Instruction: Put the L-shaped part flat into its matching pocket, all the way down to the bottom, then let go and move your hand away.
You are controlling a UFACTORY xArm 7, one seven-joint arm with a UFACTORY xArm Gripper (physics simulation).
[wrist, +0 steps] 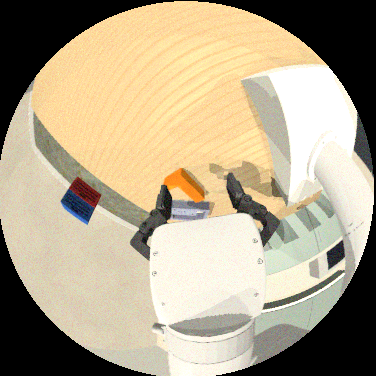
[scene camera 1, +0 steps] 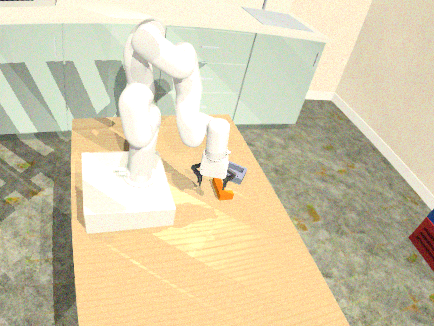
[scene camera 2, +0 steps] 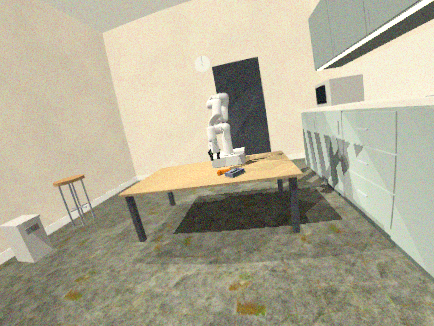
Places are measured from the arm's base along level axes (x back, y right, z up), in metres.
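Pixels of known places: gripper, between the fingertips: [wrist: 197, 185] [scene camera 1: 211, 185] [scene camera 2: 215, 159]; arm's base, origin of its link: [wrist: 323, 156] [scene camera 1: 138, 176] [scene camera 2: 229, 153].
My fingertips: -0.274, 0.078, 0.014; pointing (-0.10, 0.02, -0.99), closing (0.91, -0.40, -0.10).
For each thing: its top centre in the pictures, then the offset to it from my fingertips, as dx, dy, dz. Level surfaces: height alone.
- orange L-shaped part, centre of its top: [wrist: 184, 192] [scene camera 1: 223, 185] [scene camera 2: 223, 170] -0.089, -0.079, -0.083
- grey-blue block with the pocket, centre of its top: [wrist: 187, 215] [scene camera 1: 230, 167] [scene camera 2: 234, 170] -0.150, -0.181, -0.076
- wooden table, height of its surface: dz -0.113
The orange L-shaped part [scene camera 1: 226, 194] [scene camera 2: 221, 172] [wrist: 186, 184] lies on the table beside the grey-blue block with the pocket [scene camera 1: 242, 176] [scene camera 2: 231, 175] [wrist: 190, 203]. It is outside the pocket, and a recess shows in the block's top. In scene camera 1, one finger partly covers the part and the gripper hides some of the block. My gripper [scene camera 1: 213, 187] [scene camera 2: 215, 158] [wrist: 197, 185] is open wide with nothing between its fingers. It hangs above the table, near the part and the block.
The arm's white base block [scene camera 1: 131, 220] [scene camera 2: 230, 161] stands on the wooden table [scene camera 1: 200, 285] [scene camera 2: 170, 181]. The table's edge runs close past the pocket block. Green cabinets [scene camera 1: 280, 80] [scene camera 2: 372, 145] stand beyond the table. A red and blue box [wrist: 81, 200] is off the table.
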